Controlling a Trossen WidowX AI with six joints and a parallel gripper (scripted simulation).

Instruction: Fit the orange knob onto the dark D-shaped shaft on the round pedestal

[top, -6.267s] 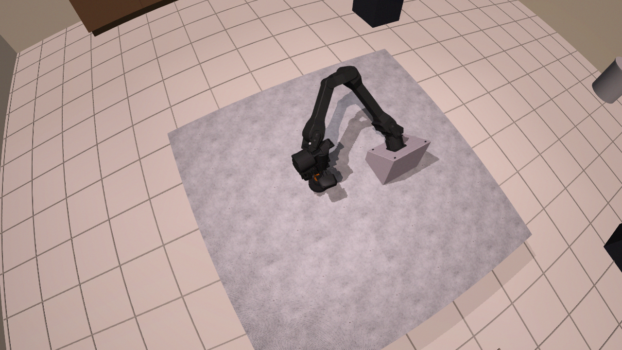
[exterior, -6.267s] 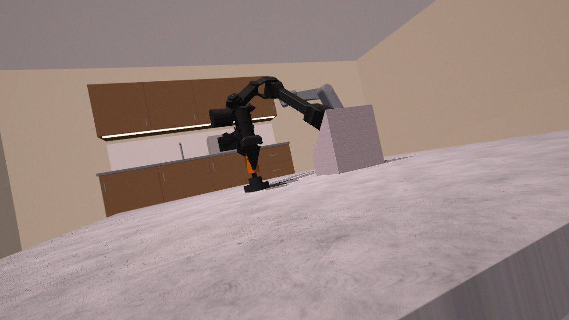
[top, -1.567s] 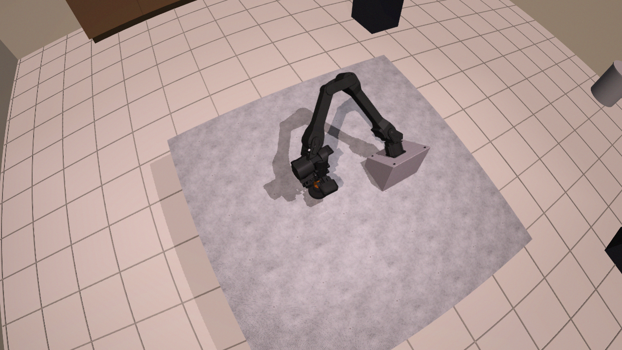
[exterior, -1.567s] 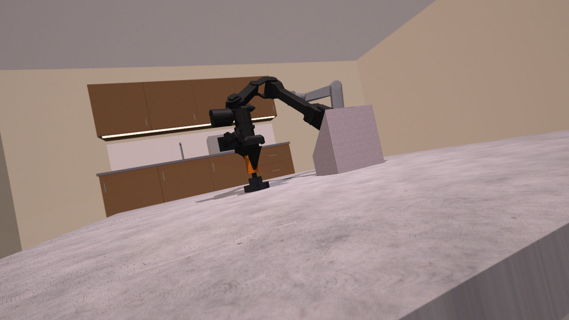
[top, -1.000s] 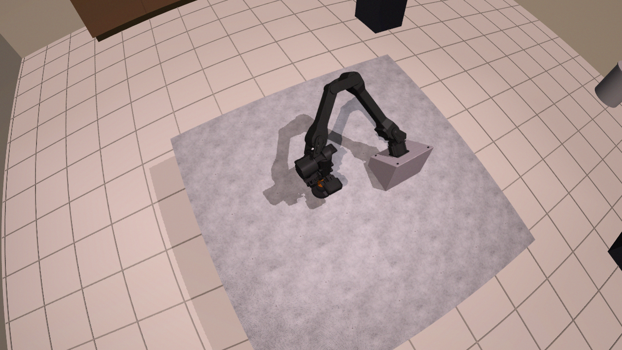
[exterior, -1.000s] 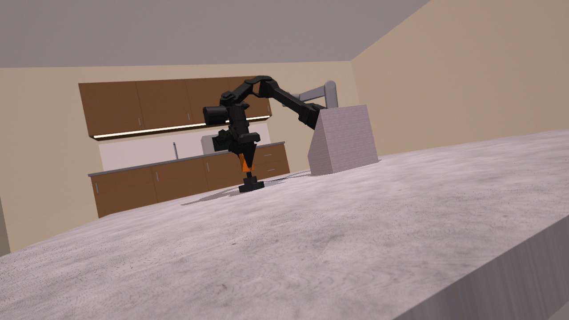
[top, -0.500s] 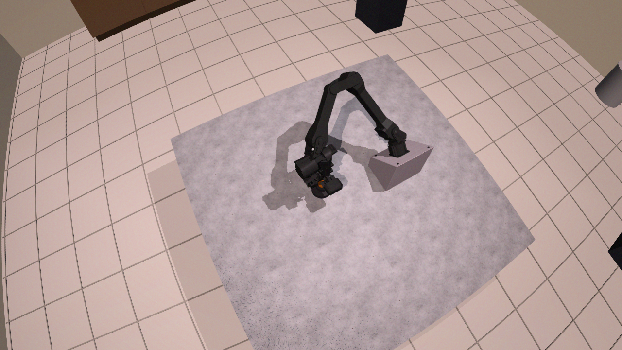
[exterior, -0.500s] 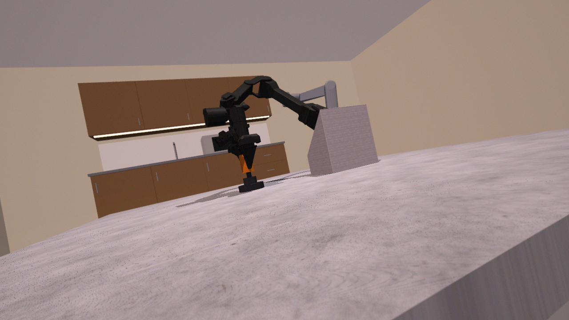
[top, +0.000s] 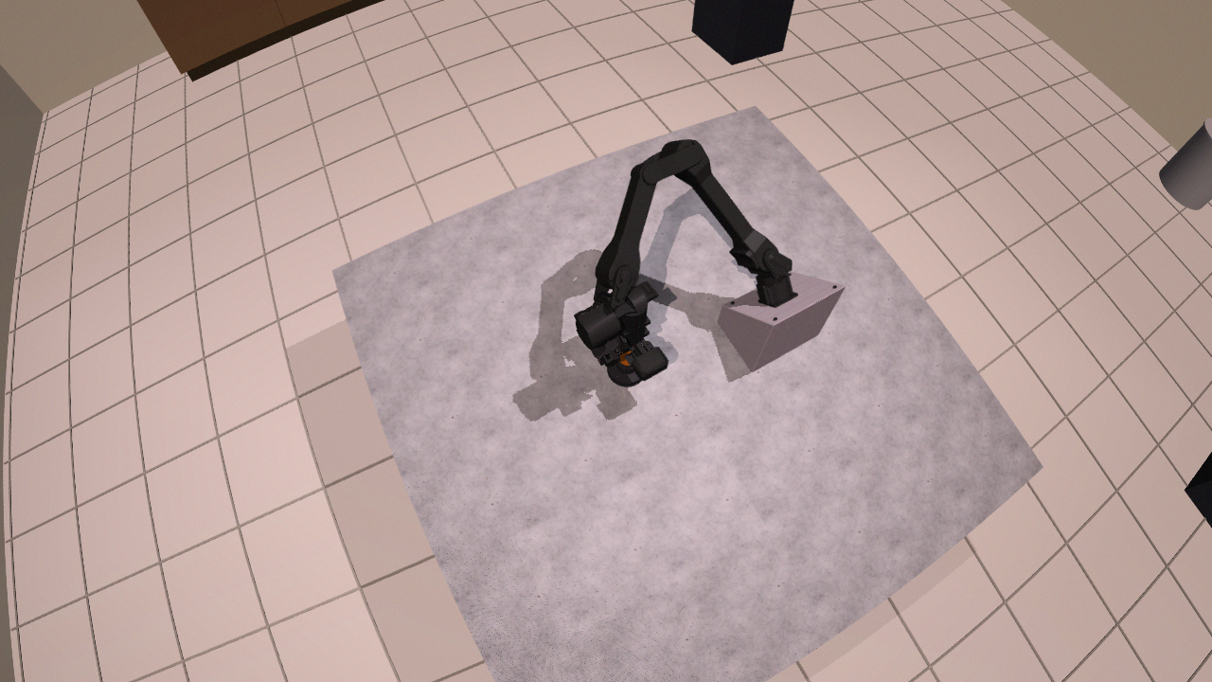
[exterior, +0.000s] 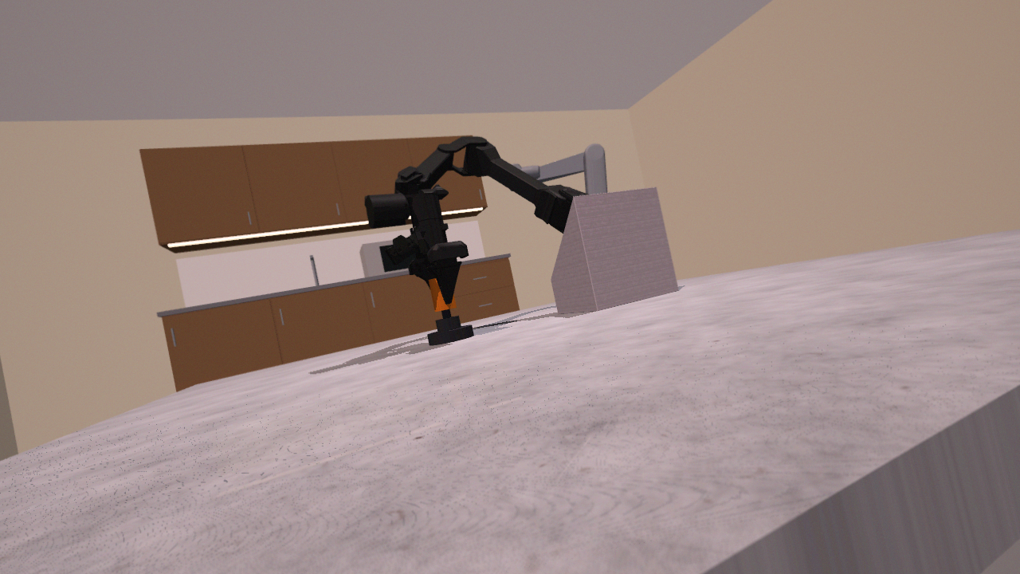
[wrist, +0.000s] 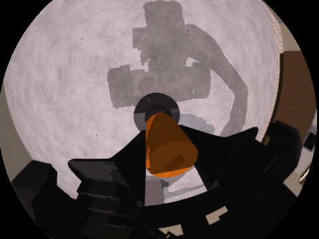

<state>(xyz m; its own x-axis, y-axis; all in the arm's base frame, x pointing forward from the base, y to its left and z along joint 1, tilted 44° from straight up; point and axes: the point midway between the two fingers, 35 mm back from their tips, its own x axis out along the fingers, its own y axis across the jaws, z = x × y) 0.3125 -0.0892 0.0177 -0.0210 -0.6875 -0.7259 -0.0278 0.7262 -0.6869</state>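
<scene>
Right now my gripper tip is 20 mm below the orange knob. From my gripper tip the other things lie so: dark round pedestal (40 mm below).
</scene>
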